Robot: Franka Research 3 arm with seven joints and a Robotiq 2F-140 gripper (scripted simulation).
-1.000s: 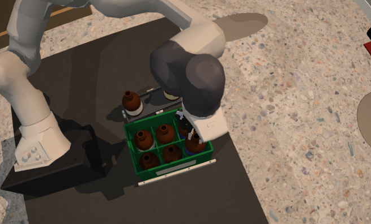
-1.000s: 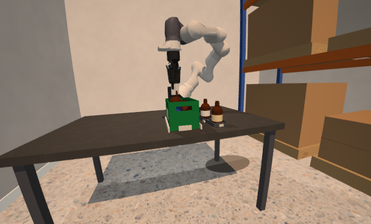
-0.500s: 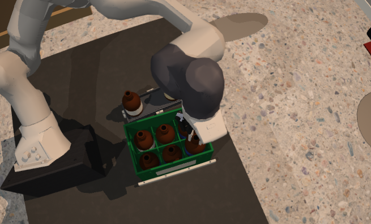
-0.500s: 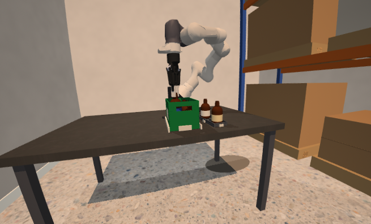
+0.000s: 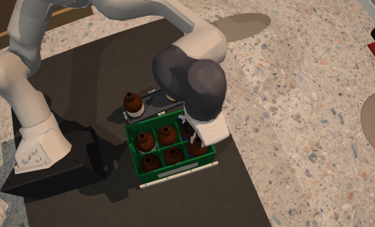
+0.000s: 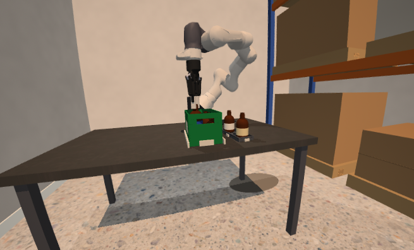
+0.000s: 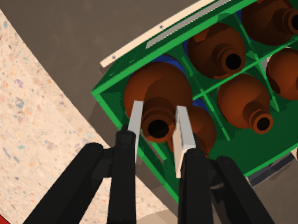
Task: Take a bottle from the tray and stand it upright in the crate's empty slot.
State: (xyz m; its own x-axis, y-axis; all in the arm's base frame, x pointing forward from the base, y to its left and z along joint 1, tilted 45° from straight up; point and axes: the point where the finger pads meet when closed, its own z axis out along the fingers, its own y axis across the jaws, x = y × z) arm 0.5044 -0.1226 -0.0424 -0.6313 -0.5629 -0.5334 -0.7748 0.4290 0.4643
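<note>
Now: hand 15 cm above the green crate, 9 cm past it and 4 cm to the right of it. Also, from my hand: dark tray 27 cm to the left, 22 cm below, 9 cm behind.
</note>
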